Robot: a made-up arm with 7 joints. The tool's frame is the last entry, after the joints. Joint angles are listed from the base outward. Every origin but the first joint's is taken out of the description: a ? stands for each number. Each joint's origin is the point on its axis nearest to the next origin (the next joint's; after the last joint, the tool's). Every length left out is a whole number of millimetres.
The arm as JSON. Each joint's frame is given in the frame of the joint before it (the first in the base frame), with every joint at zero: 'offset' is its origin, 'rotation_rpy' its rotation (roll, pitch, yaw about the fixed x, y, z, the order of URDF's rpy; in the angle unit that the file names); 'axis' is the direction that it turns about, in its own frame. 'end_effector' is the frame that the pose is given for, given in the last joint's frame.
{
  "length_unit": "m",
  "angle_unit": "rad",
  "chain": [
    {
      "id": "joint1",
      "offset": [
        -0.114,
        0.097,
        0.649
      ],
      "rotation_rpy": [
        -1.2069,
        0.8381,
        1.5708
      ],
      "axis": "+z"
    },
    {
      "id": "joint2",
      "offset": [
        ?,
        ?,
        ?
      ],
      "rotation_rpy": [
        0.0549,
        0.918,
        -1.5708
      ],
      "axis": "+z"
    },
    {
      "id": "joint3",
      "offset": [
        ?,
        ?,
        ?
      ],
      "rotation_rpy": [
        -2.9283,
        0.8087,
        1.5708
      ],
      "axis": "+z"
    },
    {
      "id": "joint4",
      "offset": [
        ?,
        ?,
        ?
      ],
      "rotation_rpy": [
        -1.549,
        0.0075,
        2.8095
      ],
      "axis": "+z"
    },
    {
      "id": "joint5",
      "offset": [
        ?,
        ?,
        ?
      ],
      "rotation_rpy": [
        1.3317,
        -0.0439,
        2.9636
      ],
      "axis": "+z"
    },
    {
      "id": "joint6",
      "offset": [
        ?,
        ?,
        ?
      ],
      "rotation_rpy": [
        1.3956,
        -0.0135,
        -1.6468
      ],
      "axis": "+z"
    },
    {
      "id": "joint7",
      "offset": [
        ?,
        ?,
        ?
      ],
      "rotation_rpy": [
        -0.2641,
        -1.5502,
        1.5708
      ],
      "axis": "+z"
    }
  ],
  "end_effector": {
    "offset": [
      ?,
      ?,
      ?
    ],
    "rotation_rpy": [
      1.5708,
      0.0,
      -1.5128
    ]
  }
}
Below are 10 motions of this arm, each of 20 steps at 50 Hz.
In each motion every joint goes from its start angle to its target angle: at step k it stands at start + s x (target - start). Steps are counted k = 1, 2, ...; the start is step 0. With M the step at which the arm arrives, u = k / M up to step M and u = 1 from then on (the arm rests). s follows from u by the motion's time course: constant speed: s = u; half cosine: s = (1 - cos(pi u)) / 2; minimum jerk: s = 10 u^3 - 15 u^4 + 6 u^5.
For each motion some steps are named. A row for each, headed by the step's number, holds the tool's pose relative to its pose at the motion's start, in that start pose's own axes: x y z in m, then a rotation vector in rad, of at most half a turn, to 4 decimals.
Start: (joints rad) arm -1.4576 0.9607 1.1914 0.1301 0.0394 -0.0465 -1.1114
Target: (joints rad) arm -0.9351 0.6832 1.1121 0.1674 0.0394 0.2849 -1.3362
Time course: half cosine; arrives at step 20
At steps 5, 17, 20:
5: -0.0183 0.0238 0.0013 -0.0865 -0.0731 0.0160
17: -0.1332 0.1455 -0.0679 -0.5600 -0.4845 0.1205
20: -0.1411 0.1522 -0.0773 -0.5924 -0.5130 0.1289

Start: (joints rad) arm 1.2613 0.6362 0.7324 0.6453 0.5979 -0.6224 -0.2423
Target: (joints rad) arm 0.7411 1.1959 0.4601 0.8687 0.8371 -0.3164 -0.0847
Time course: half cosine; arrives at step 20
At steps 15, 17, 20:
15: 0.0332 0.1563 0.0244 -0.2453 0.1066 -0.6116
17: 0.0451 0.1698 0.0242 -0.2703 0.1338 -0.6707
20: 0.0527 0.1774 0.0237 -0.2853 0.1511 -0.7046

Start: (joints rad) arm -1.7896 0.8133 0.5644 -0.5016 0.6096 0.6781 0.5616
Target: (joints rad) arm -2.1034 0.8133 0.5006 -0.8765 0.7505 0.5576 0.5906
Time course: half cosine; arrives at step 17
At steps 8, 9, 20:
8: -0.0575 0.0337 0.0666 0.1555 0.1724 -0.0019
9: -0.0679 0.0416 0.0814 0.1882 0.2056 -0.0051
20: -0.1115 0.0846 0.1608 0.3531 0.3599 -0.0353

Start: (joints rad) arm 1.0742 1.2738 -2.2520 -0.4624 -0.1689 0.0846 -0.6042
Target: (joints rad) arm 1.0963 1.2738 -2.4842 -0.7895 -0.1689 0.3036 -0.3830
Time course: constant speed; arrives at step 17
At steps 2, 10, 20:
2: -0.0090 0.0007 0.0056 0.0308 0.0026 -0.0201
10: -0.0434 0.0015 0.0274 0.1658 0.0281 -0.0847
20: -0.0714 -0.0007 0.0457 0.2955 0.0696 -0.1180

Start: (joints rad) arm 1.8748 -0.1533 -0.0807 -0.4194 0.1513 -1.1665 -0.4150
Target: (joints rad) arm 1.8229 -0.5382 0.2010 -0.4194 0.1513 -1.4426 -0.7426
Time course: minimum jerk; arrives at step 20
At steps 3, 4, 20:
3: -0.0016 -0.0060 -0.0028 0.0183 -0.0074 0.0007
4: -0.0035 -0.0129 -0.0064 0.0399 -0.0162 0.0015
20: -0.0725 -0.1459 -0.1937 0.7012 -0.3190 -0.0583

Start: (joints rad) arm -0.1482 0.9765 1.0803 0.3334 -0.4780 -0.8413 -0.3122
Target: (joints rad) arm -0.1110 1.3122 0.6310 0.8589 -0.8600 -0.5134 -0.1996
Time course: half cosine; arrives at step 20
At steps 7, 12, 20:
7: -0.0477 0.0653 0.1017 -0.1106 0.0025 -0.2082
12: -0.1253 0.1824 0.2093 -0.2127 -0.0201 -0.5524
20: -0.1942 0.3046 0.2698 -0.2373 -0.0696 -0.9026

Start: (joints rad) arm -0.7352 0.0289 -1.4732 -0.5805 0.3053 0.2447 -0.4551
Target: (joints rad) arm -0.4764 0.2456 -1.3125 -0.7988 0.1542 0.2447 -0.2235
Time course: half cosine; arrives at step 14
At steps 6, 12, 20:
6: -0.0247 -0.0161 0.0193 0.0586 0.1934 0.1092
12: -0.0566 -0.0451 0.0325 0.1080 0.4723 0.2759
20: -0.0593 -0.0479 0.0328 0.1104 0.4967 0.2909

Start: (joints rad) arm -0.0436 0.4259 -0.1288 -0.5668 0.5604 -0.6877 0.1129
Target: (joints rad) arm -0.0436 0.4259 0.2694 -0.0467 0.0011 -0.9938 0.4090
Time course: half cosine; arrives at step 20
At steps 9, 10, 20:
9: 0.1192 -0.1322 0.0197 0.0652 0.5127 0.2189
10: 0.1439 -0.1540 0.0139 0.0832 0.6073 0.2585
20: 0.2860 -0.2708 -0.0969 0.2435 1.1985 0.5080

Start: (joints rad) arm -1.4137 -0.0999 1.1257 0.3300 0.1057 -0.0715 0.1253
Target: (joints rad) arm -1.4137 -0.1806 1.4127 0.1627 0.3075 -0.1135 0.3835
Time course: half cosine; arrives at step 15
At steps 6, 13, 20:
6: 0.0054 0.0034 -0.0410 0.0186 0.1262 0.0585
13: -0.0003 0.0135 -0.1125 0.0443 0.3560 0.1464
20: -0.0015 0.0144 -0.1174 0.0458 0.3726 0.1518

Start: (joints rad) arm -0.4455 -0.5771 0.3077 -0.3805 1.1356 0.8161 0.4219
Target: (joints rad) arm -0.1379 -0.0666 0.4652 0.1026 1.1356 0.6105 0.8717
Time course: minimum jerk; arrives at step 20
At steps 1, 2, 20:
1: 0.0003 -0.0002 -0.0008 -0.0004 -0.0006 0.0004
2: 0.0023 -0.0015 -0.0057 -0.0032 -0.0042 0.0029
20: 0.4569 -0.1823 -0.3910 -0.5397 -0.4487 0.0831

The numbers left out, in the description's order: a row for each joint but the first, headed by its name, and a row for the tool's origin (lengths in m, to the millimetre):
joint2: 0.03 0.033 0.0
joint3: -0.364 -0.167 0.0
joint4: 0.25 0.433 0.0
joint5: 0.252 -0.141 0.0
joint6: 0.343 0.054 0.0
joint7: -0.306 0.243 0.0
tool: -0.084 -0.042 0.0

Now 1 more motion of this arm.
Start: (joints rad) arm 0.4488 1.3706 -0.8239 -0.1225 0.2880 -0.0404 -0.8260
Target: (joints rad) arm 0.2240 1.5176 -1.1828 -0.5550 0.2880 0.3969 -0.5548
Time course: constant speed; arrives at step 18
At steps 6, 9, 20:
6: -0.0099 0.0697 0.0033 -0.0397 0.0147 -0.2138
9: -0.0100 0.1038 0.0041 -0.0442 0.0270 -0.3185
20: 0.0051 0.1969 0.0093 0.0023 0.0864 -0.6143

